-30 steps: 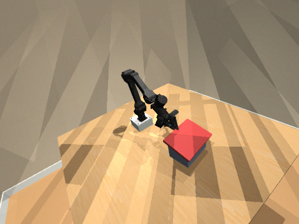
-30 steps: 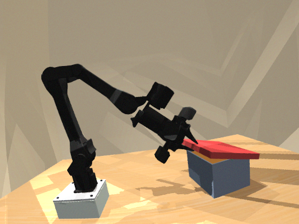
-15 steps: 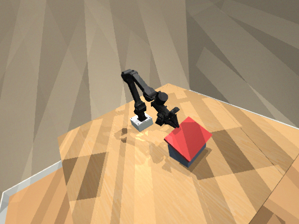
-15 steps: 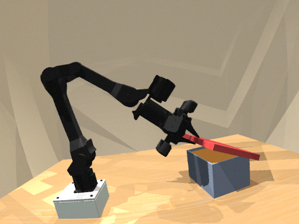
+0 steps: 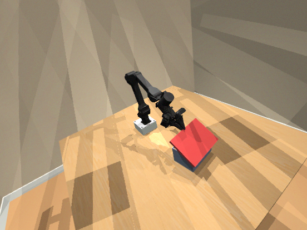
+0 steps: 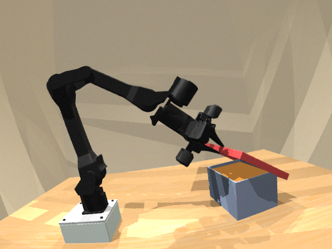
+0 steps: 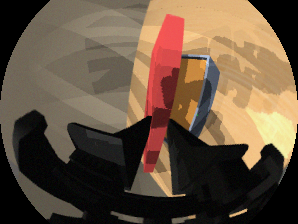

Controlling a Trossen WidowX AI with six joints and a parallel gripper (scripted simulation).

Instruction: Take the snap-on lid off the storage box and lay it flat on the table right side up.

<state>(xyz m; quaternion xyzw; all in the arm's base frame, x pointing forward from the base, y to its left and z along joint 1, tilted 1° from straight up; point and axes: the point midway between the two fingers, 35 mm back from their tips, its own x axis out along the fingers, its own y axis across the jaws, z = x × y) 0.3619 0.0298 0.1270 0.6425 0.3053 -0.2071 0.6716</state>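
Right now the red lid is 7 cm ahead of my gripper tip, 1 cm to the left of it and 4 cm below it. Round my gripper tip: storage box (5 cm ahead, 1 cm to the left, 12 cm below).
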